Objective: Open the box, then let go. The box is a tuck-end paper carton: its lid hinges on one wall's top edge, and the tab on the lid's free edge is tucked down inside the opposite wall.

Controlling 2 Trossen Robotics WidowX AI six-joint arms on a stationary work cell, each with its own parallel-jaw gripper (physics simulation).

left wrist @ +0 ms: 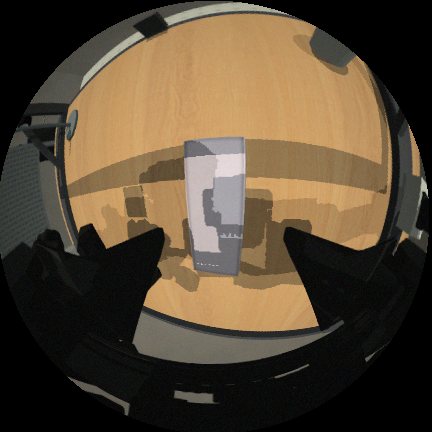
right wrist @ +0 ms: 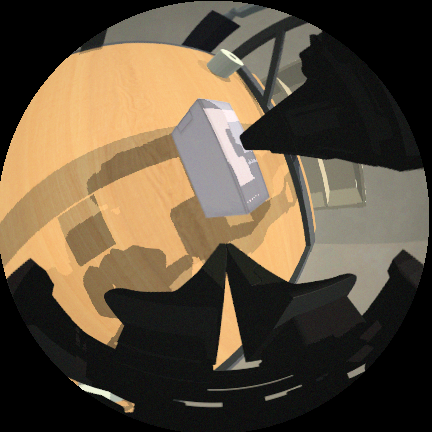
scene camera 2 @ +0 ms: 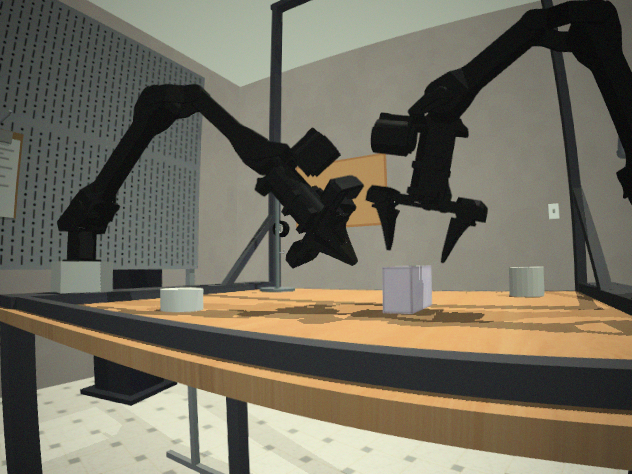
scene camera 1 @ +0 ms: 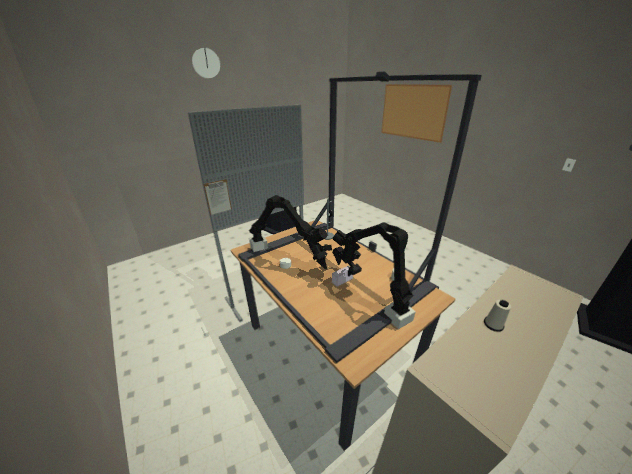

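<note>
The pale lilac carton stands upright on the table. Its top looks flat and closed, with shadows across it; the tab cannot be made out. My left gripper is open and empty above the carton, its fingertips wide apart and clear of it. One of its fingers shows beside the carton in the right wrist view. My right gripper is shut and empty, its fingertips together, above the table to the left of the carton in scene camera 2 and apart from it.
A low white cylinder stands at the left of the table. A taller grey-green cylinder stands beyond the carton. A small black block and a dark frame post are at the far edge.
</note>
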